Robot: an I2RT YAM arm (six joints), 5 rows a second.
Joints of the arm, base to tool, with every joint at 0 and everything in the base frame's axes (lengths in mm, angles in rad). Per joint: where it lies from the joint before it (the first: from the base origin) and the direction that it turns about. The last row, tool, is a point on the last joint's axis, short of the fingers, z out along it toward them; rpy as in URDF.
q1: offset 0 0 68 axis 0 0 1
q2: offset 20 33.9 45.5 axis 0 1 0
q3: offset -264 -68.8 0 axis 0 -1 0
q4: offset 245 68.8 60 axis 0 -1 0
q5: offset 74 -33.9 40.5 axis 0 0 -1
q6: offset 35.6 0 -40.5 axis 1 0 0
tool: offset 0 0 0 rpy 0 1.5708 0
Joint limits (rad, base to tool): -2.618..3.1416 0..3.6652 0..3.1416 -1.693..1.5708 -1.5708..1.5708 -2.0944..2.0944
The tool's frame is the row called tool.
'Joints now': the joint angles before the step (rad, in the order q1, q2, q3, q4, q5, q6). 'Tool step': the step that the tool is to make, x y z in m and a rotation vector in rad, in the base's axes. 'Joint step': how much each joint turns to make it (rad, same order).
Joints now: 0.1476 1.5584 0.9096 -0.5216 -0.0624 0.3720
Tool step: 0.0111 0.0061 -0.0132 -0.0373 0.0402 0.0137
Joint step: 0.0181 0.0816 0.0349 0.0008 0.0300 -0.0072
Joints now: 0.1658 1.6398 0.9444 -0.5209 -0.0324 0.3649
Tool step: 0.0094 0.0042 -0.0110 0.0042 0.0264 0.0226
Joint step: 0.0068 0.0645 0.0273 0.0114 -0.0134 -0.0121
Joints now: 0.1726 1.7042 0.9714 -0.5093 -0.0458 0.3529
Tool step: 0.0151 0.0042 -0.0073 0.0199 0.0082 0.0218
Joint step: 0.0019 0.0707 0.0524 0.0129 -0.0263 -0.0122
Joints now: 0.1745 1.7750 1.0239 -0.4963 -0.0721 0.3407
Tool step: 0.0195 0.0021 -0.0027 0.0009 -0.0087 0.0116
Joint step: -0.0042 0.0702 0.0766 0.0012 -0.0045 -0.0152
